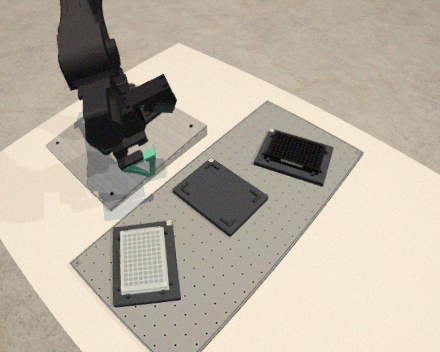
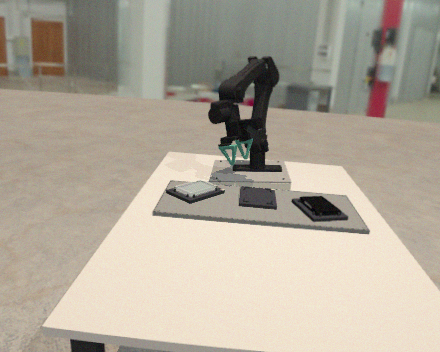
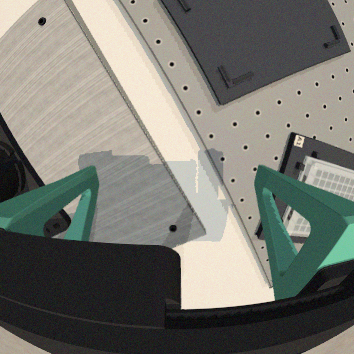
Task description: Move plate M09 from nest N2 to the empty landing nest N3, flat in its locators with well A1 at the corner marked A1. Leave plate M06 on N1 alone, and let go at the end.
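Note:
A pale clear-white well plate (image 1: 144,260) (image 2: 196,188) (image 3: 332,182) lies flat in a dark nest (image 1: 174,280) (image 3: 287,162) with a corner tag (image 1: 169,223) (image 3: 299,141) reading A1. A black well plate (image 1: 296,151) (image 2: 321,205) sits in another dark nest (image 1: 327,161). The empty nest (image 1: 220,197) (image 2: 257,197) (image 3: 260,45) between them shows its corner locators. No M or N labels are readable, so I cannot tell which plate is M09. My gripper (image 1: 145,170) (image 2: 239,160) (image 3: 176,173) is open and empty, above the metal base plate's edge, apart from both plates.
The nests stand on a perforated grey board (image 1: 210,280) (image 2: 215,213) (image 3: 240,137). The brushed metal base plate (image 1: 175,130) (image 2: 220,175) (image 3: 75,75) lies beside it, with a strip of the cream table (image 1: 380,240) (image 2: 240,280) (image 3: 135,65) between them.

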